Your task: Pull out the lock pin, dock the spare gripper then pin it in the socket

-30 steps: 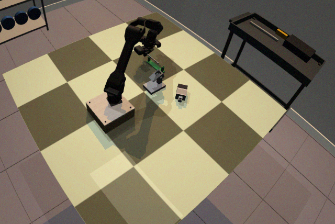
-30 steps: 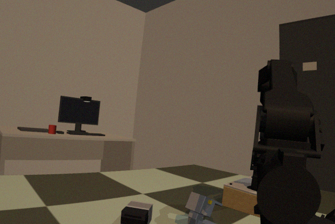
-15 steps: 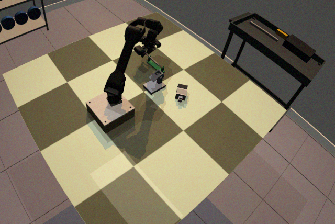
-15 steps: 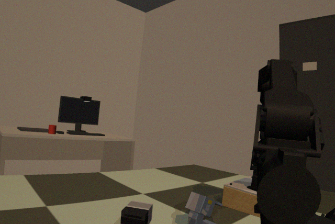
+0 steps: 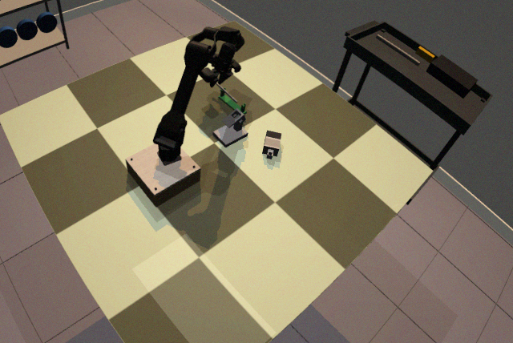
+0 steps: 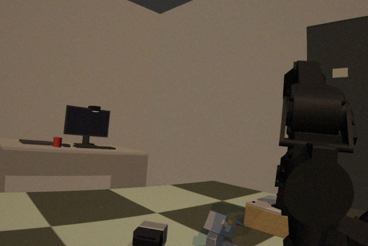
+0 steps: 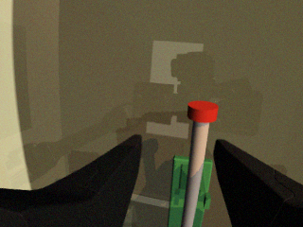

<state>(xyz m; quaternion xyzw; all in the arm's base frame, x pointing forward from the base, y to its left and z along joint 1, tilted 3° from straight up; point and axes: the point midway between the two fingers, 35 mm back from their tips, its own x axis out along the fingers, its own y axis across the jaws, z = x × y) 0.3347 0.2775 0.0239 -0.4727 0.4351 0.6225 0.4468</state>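
The green strip lies 9 cm to the right of my gripper tip, 3 cm ahead of it and 2 cm below it. Round my gripper tip: mount block (23 cm to the right, 5 cm behind, 1 cm above); spare gripper (37 cm to the right, 4 cm ahead, 2 cm below).
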